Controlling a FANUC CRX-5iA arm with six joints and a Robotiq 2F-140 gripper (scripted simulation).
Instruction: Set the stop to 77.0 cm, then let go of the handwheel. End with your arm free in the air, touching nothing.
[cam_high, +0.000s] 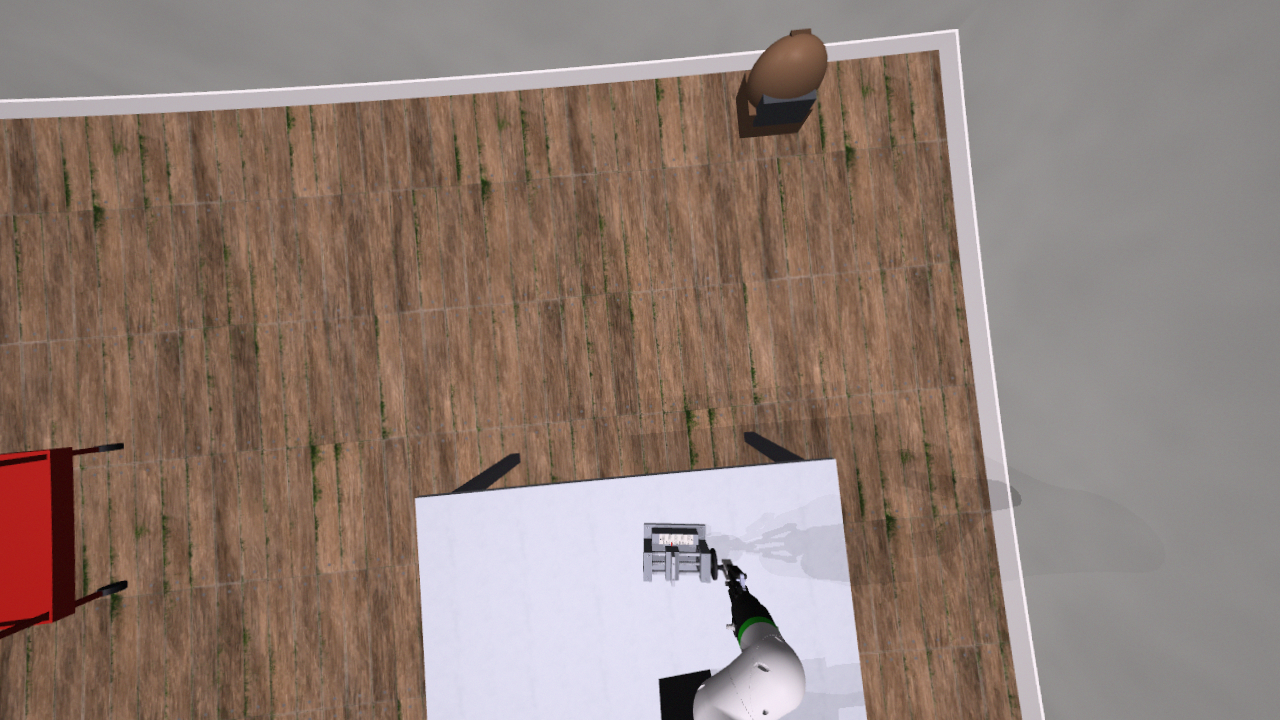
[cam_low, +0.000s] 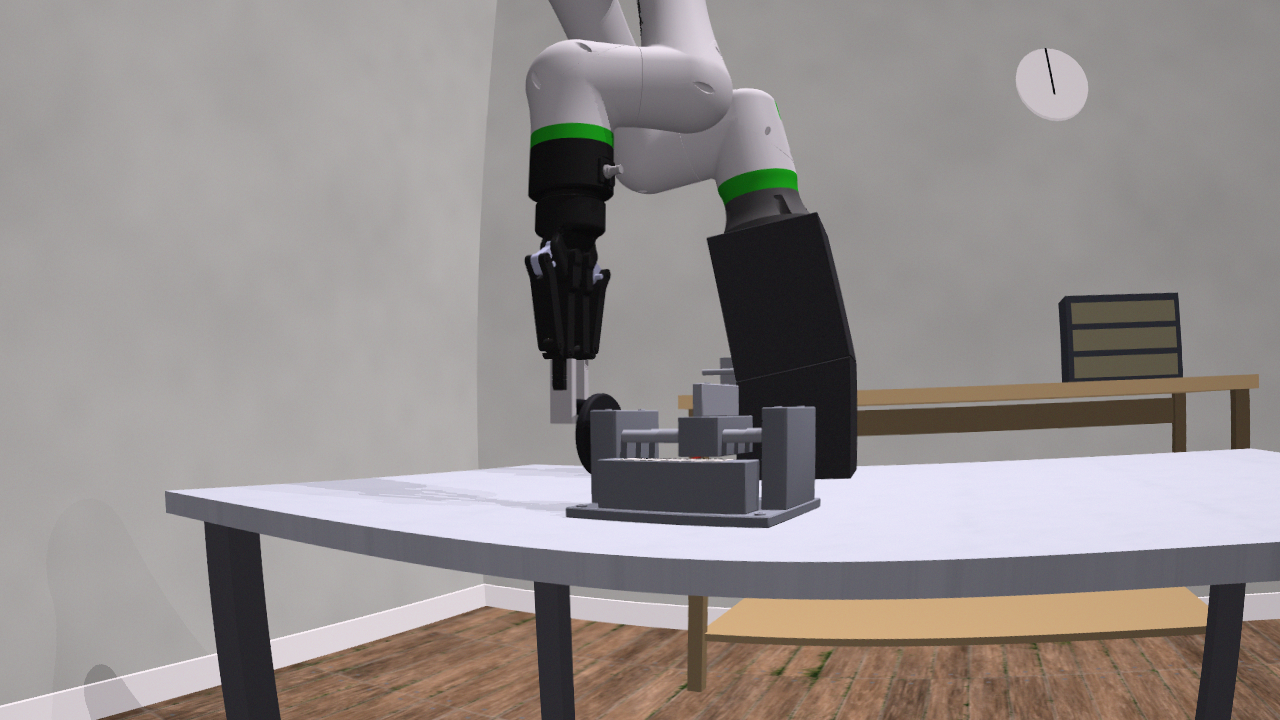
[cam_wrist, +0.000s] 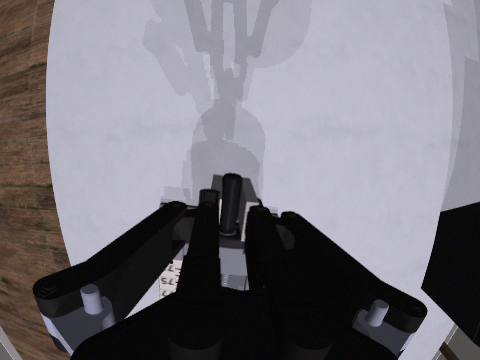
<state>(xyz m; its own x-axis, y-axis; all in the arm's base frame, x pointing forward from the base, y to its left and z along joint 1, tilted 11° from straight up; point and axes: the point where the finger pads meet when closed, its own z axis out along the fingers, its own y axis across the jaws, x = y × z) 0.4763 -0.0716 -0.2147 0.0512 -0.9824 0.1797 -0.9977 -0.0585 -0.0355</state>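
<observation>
My hand is 20 mm above the crank handle. Round my hand: handwheel 20 mm to the left, 20 mm below; then stop carriage 160 mm to the left, 30 mm below.
</observation>
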